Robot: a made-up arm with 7 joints. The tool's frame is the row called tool. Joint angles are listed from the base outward. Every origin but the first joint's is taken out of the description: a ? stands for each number. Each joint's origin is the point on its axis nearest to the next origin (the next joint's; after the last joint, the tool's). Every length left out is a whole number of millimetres.
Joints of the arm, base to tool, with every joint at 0 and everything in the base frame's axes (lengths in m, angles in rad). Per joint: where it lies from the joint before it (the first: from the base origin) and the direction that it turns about. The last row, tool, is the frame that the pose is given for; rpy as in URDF.
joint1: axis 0 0 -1 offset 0.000 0.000 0.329
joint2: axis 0 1 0 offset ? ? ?
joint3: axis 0 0 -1 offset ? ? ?
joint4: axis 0 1 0 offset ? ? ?
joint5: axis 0 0 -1 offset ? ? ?
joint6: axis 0 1 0 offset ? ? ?
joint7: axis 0 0 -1 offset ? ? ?
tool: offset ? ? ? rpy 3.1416 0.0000 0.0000
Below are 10 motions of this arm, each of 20 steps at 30 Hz.
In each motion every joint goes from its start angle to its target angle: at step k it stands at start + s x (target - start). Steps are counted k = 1, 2, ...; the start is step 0. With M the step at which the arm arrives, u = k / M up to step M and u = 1 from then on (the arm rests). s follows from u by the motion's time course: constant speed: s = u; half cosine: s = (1 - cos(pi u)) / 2; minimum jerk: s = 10 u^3 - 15 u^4 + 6 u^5.
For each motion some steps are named. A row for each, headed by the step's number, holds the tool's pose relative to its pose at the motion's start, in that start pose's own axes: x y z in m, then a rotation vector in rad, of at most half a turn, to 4 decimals.
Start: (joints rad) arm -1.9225 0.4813 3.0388 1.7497 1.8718 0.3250 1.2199
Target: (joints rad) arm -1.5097 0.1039 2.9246 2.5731 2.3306 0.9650 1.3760
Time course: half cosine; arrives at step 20
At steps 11, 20:
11: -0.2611 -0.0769 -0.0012 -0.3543 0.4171 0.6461
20: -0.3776 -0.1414 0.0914 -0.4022 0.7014 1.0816

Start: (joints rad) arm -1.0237 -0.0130 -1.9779 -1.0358 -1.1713 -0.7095 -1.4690
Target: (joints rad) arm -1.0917 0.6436 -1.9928 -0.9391 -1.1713 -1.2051 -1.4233
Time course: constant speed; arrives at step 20
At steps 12, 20:
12: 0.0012 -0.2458 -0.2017 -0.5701 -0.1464 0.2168
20: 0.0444 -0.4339 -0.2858 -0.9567 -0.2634 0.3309

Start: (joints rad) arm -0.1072 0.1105 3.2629 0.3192 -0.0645 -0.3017 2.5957
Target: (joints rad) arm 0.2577 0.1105 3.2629 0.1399 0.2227 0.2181 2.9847
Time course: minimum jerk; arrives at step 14
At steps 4, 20:
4: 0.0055 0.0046 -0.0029 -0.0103 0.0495 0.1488
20: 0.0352 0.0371 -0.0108 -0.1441 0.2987 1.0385

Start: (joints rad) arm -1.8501 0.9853 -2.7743 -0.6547 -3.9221 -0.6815 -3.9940
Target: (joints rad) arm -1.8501 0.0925 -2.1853 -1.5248 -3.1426 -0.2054 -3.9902
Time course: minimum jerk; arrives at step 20
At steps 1, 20:
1: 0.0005 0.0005 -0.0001 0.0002 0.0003 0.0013
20: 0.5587 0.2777 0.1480 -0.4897 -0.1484 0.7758

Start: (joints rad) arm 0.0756 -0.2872 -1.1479 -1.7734 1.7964 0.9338 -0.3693
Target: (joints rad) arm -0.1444 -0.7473 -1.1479 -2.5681 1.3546 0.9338 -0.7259
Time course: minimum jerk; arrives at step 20
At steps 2, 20:
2: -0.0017 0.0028 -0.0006 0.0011 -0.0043 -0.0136
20: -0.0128 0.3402 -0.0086 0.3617 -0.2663 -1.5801

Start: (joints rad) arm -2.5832 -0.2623 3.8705 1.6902 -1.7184 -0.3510 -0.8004
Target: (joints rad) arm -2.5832 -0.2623 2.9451 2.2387 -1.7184 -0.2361 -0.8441
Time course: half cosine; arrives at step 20
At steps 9, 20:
9: -0.0014 0.1849 0.0796 0.4470 -0.0972 0.1589
20: -0.0796 0.3387 0.2615 0.9929 -0.2367 0.4906

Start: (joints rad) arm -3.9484 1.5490 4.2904 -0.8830 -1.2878 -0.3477 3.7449
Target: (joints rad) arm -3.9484 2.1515 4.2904 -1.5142 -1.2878 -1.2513 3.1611
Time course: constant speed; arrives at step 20
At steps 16, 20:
16: 0.5016 0.0492 -0.0019 0.3313 -1.2827 -0.4929
20: 0.5936 0.0755 0.0500 0.5531 -1.5418 -0.6471

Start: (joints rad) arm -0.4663 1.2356 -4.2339 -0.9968 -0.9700 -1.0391 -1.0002
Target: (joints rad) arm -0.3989 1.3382 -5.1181 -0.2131 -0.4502 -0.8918 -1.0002
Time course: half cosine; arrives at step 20
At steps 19, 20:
19: -0.2338 0.1383 0.2857 0.7720 0.3548 0.4943
20: -0.2338 0.1385 0.2886 0.7785 0.3562 0.4943

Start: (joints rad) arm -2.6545 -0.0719 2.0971 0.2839 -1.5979 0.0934 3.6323
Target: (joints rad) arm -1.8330 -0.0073 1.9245 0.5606 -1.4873 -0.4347 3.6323
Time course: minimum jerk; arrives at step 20
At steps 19, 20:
19: 0.1083 -0.0669 0.0513 -0.4273 -0.5946 0.7610
20: 0.1084 -0.0669 0.0514 -0.4276 -0.5954 0.7619

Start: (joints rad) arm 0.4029 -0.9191 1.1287 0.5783 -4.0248 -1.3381 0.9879
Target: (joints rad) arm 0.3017 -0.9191 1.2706 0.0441 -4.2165 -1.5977 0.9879
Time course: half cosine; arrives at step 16
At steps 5, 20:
5: 0.0240 0.0043 0.0269 0.0097 -0.0468 0.0634
20: 0.0861 0.0513 0.1148 0.0491 -0.1532 0.3361

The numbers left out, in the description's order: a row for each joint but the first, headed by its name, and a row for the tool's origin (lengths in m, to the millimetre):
joint2: 0.000 -0.014 0.000
joint3: 0.000 0.000 0.523
joint4: 0.000 -0.017 0.000
joint5: 0.000 0.000 0.389
joint6: 0.000 0.000 0.000
joint7: 0.000 0.000 0.070
tool: 0.000 0.000 0.000

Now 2 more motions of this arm.
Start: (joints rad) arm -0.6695 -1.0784 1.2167 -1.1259 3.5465 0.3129 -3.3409
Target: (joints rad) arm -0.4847 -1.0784 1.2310 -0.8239 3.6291 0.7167 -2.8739
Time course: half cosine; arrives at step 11
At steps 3, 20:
3: 0.0022 -0.0155 -0.0123 -0.0398 0.0484 0.0835
20: 0.0048 -0.0917 -0.0600 -0.1837 0.3276 0.4602

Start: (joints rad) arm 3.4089 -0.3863 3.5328 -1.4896 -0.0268 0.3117 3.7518
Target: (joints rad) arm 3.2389 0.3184 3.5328 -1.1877 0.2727 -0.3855 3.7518
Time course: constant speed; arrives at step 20
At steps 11, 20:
11: 0.1151 -0.2220 -0.1055 -0.4579 -0.3798 0.2642
20: 0.2229 -0.4174 -0.1163 -0.7886 -0.6716 0.5383

